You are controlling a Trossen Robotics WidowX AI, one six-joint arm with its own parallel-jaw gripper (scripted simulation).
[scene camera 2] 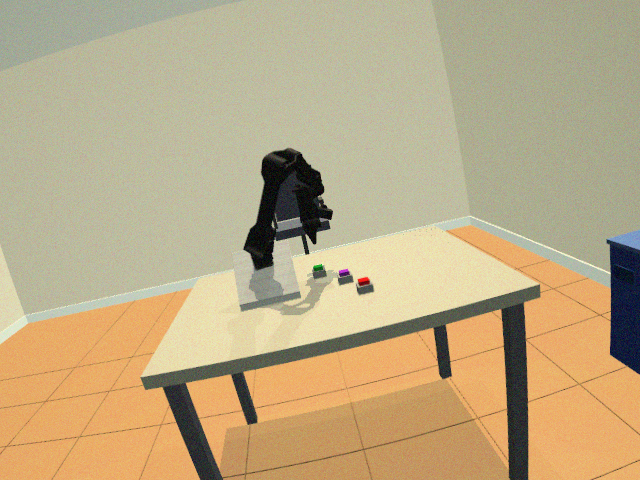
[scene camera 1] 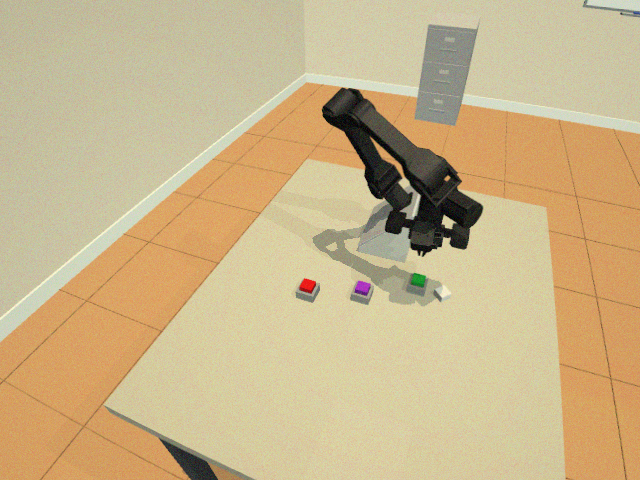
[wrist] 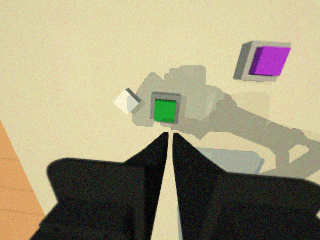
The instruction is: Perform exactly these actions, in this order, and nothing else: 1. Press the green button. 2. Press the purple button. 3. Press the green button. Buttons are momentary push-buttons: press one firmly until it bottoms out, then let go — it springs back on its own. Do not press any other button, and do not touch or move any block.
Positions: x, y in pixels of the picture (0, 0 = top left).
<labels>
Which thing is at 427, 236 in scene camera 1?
The gripper.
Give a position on a purple button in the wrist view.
At 269, 60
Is the gripper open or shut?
Shut.
</labels>
